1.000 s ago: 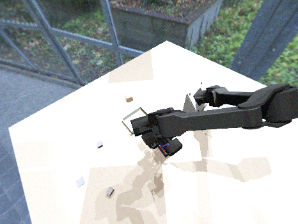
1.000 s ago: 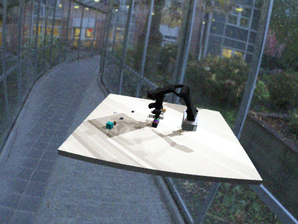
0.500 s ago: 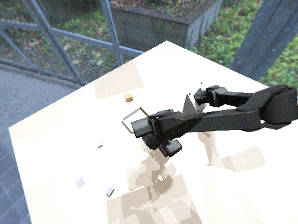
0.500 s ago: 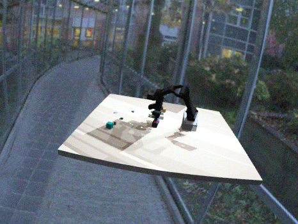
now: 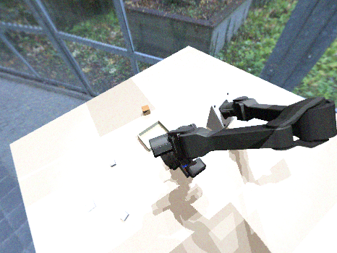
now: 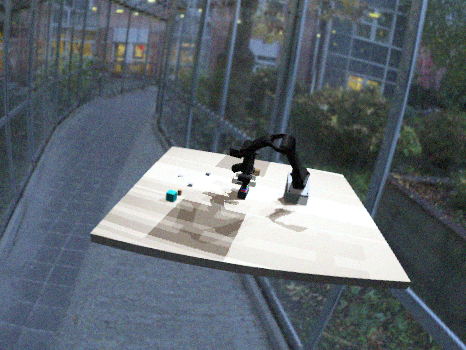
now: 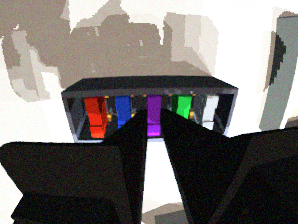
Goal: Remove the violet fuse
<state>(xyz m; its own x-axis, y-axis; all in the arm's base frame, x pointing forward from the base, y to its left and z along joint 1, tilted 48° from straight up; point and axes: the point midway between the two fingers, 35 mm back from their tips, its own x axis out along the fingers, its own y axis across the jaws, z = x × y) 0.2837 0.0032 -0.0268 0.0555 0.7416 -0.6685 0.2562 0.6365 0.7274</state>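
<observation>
My gripper tip is 2 cm to the left of the green fuse and 1 cm above it. Also, from my gripper tip: violet fuse: 1 cm below; blue fuse: 2 cm to the left, 1 cm below, 1 cm ahead; white fuse: 4 cm to the right, 1 cm below, 1 cm behind.
</observation>
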